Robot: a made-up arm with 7 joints.
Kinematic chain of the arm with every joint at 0, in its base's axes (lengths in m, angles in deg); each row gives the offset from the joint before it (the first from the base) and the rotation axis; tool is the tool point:
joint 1: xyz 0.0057 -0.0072 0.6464 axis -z
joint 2: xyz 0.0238 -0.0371 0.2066 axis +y
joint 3: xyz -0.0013 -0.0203 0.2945 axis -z
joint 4: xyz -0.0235 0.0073 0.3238 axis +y
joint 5: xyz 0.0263 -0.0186 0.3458 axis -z
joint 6: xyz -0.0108 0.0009 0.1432 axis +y
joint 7: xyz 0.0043 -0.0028 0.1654 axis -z
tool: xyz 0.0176 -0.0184 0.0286
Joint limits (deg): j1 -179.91..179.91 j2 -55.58..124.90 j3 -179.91..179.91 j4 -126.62..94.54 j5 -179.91..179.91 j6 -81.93..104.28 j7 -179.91..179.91
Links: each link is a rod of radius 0.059 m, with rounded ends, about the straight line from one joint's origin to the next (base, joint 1, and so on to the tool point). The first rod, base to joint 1, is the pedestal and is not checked.
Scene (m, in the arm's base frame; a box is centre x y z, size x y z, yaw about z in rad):
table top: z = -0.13
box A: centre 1.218 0.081 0.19 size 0.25 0.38 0.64 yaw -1
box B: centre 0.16 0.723 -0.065 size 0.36 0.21 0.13 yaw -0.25
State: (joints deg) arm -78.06 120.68 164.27 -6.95 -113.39 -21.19 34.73
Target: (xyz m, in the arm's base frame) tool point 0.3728 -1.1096 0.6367
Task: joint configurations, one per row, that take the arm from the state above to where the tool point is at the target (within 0.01 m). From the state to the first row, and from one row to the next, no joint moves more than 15 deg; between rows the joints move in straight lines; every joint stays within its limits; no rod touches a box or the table.
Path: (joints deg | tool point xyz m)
1: -65.33 117.29 161.17 -1.19 -114.10 -20.43 35.94 | 0.5159 1.0811 0.3158
2: -52.60 113.91 158.06 4.57 -114.81 -19.67 37.15 | 0.7962 0.9605 0.4486
3: -39.87 110.52 154.96 10.33 -115.52 -18.90 38.36 | 1.0349 0.7517 0.5832
4: -27.14 107.14 151.86 16.09 -116.23 -18.14 39.57 | 1.2033 0.4722 0.7158
5: -14.41 103.75 148.75 21.84 -116.95 -17.38 40.79 | 1.2805 0.1485 0.8436
6: -1.68 100.36 145.65 27.60 -117.66 -16.62 42.00 | 1.2562 -0.1873 0.9636
7: 10.57 105.50 140.27 32.99 -118.34 -16.84 40.17 | 1.1521 -0.5061 0.8861
8: 22.83 110.65 134.90 38.38 -119.03 -17.07 38.34 | 0.9588 -0.7839 0.8042
9: 35.09 115.79 129.53 43.77 -119.71 -17.29 36.50 | 0.6909 -0.9926 0.7202
10: 47.35 120.93 124.15 49.16 -120.40 -17.51 34.67 | 0.3729 -1.1096 0.6366

